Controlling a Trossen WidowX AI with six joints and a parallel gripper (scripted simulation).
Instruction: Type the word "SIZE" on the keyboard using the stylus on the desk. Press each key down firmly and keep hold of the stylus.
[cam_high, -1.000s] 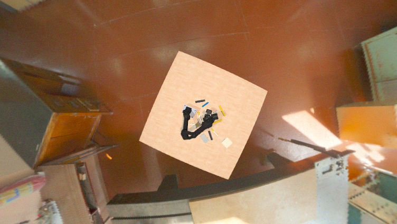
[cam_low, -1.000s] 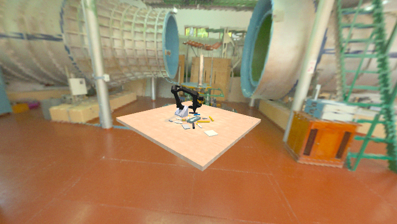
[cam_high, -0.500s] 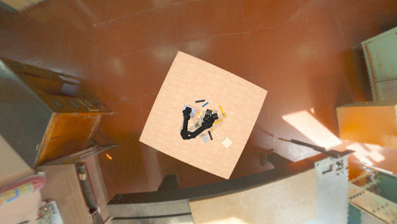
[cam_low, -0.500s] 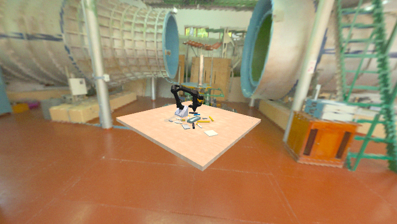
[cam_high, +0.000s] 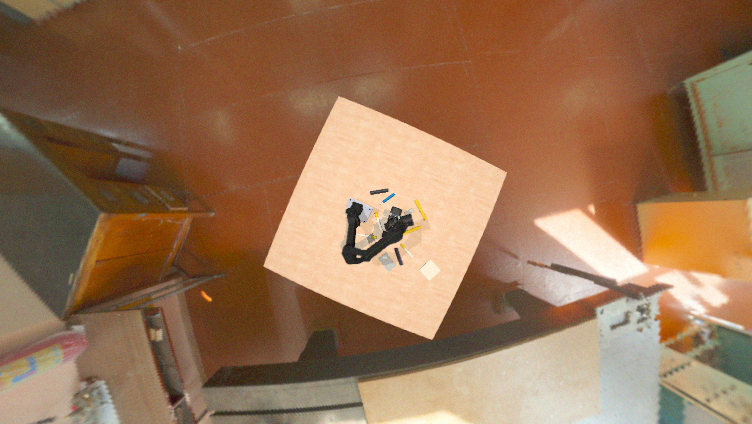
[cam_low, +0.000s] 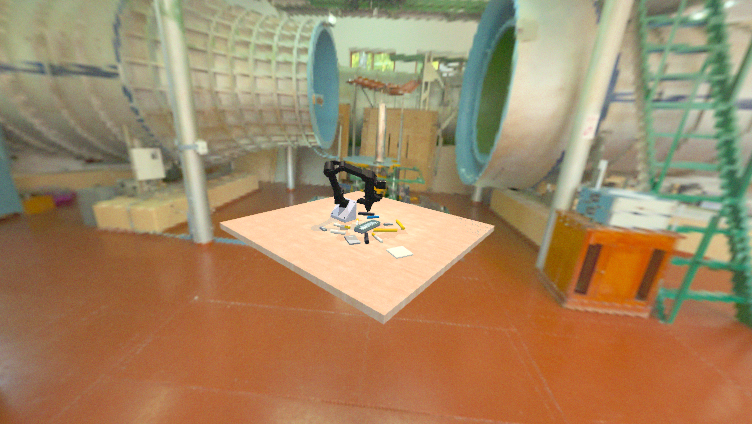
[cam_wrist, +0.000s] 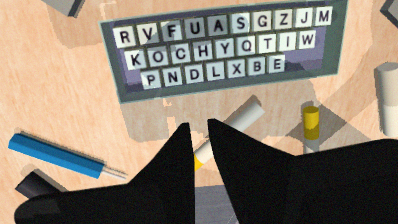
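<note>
My gripper tip is 12 cm to the right of the blue stylus, 9 cm above it and 8 cm past it. Round my gripper tip: grey block (10 cm to the left, 10 cm ahead, 9 cm below); I key (9 cm to the right, 8 cm below, 3 cm ahead); Z key (9 cm to the right, 8 cm below, 5 cm ahead).
</note>
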